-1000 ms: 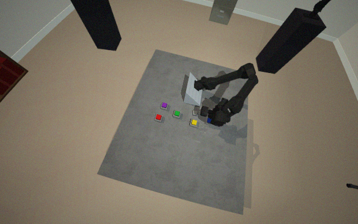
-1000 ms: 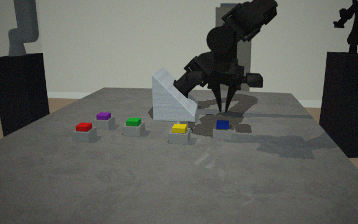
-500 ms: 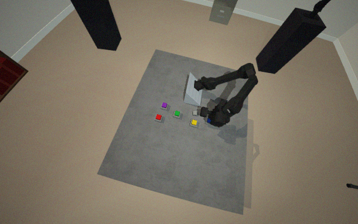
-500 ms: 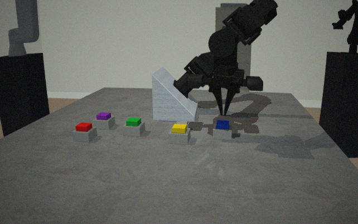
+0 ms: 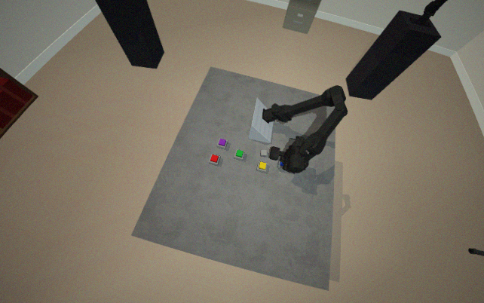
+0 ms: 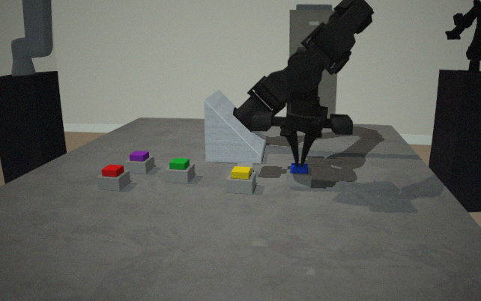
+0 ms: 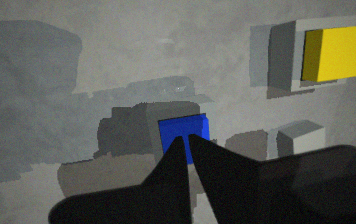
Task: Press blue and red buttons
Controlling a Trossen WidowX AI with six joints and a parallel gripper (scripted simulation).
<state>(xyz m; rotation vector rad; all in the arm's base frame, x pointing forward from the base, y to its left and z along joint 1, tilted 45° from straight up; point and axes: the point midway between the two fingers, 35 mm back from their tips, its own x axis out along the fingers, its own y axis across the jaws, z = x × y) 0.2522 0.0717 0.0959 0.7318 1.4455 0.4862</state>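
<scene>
Right now the blue button is 1 cm below my gripper tip. From my gripper tip the other things lie so: green button 24 cm to the right, 2 cm behind; then small grey block 11 cm to the right, 5 cm behind, 3 cm below; then yellow button 11 cm to the right, 3 cm ahead.
</scene>
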